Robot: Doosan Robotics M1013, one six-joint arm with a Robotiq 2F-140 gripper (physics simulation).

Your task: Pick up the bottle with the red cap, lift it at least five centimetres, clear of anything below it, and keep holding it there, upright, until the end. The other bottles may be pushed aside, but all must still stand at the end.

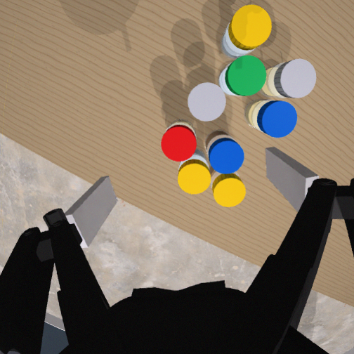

Labels:
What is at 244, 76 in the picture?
A green-capped bottle.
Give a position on a grey-capped bottle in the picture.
At 295, 78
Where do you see a yellow-capped bottle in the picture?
193, 173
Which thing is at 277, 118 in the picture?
A blue-capped bottle.

